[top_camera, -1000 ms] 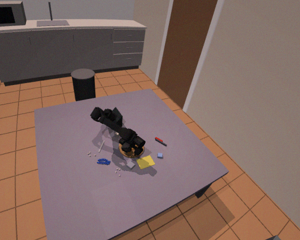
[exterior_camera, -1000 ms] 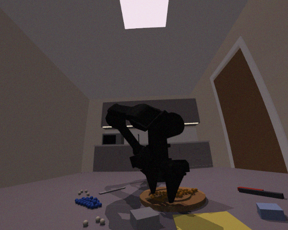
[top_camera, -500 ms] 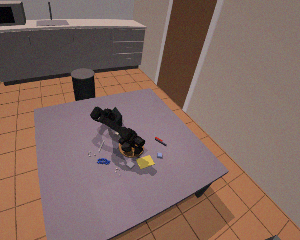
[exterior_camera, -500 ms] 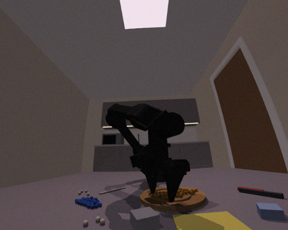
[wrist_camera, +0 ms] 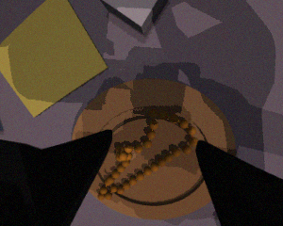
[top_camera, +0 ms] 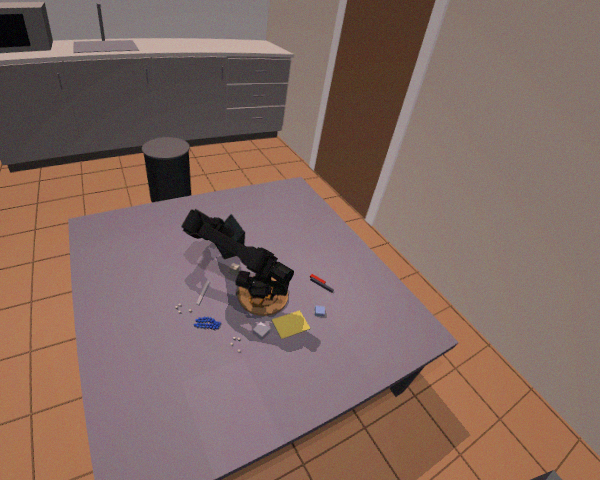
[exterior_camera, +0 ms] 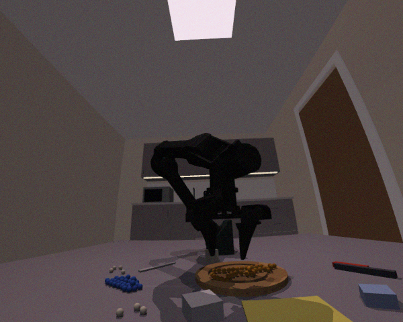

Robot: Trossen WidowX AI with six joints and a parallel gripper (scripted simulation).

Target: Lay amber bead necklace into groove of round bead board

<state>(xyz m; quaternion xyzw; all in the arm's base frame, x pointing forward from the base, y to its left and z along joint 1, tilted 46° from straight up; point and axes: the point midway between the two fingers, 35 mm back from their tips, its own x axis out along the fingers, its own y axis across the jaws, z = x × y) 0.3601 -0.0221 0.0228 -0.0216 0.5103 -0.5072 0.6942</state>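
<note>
My gripper tip is now 40 mm to the right of the round wooden bead board, 40 mm past it and 40 mm above it. Round my gripper tip: blue block 190 mm to the left, 140 mm ahead, 40 mm below; grey block 110 mm ahead, 60 mm to the right, 40 mm below; yellow pad 130 mm ahead, 60 mm to the left, 50 mm below.
</note>
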